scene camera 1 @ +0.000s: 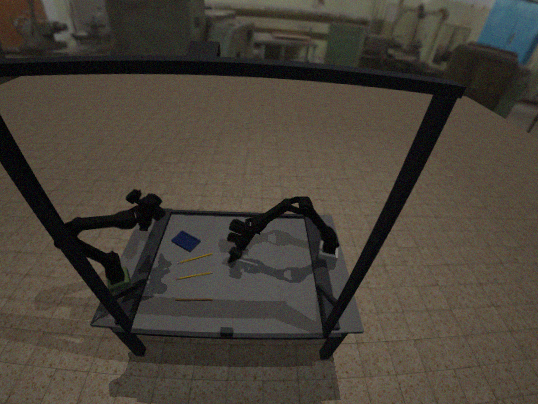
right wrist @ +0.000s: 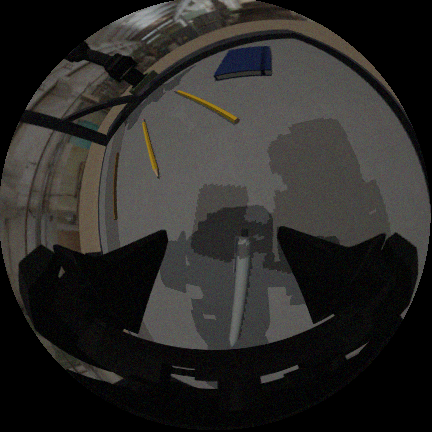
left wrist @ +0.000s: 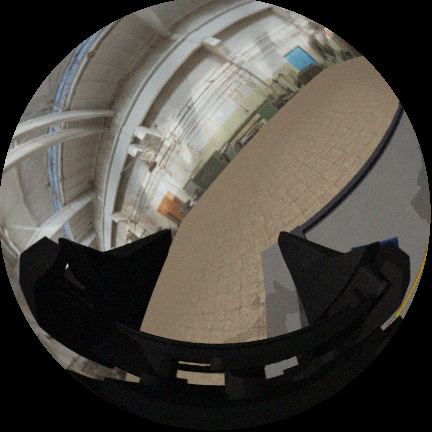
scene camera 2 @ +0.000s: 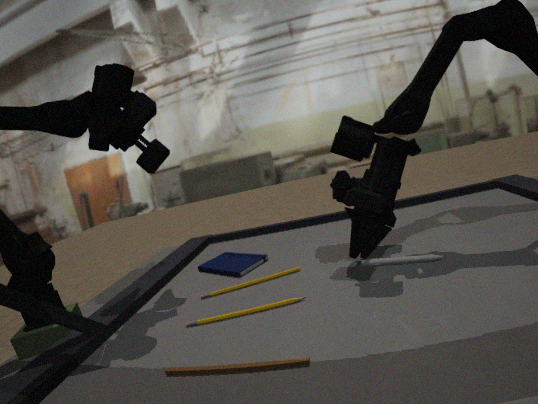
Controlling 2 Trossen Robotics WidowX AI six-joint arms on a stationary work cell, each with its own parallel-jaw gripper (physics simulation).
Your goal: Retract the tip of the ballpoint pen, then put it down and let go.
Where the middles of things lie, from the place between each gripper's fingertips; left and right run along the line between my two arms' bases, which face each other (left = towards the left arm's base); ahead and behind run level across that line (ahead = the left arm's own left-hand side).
Now: the blue notebook (scene camera 2: 231, 264) 4 cm behind my left hand, 14 cm to the right of it and 32 cm below it. From my left hand the other things lie so: green object (scene camera 2: 27, 344) (26 cm behind, 18 cm to the left, 30 cm below); then ballpoint pen (right wrist: 242, 245) (23 cm behind, 45 cm to the right, 32 cm below).
The ballpoint pen is 2 cm behind my right hand, 7 cm to the right of it and 1 cm below it. The rest, counted from my right hand: green object: 5 cm behind, 56 cm to the left; then blue notebook: 17 cm ahead, 24 cm to the left, 1 cm below.
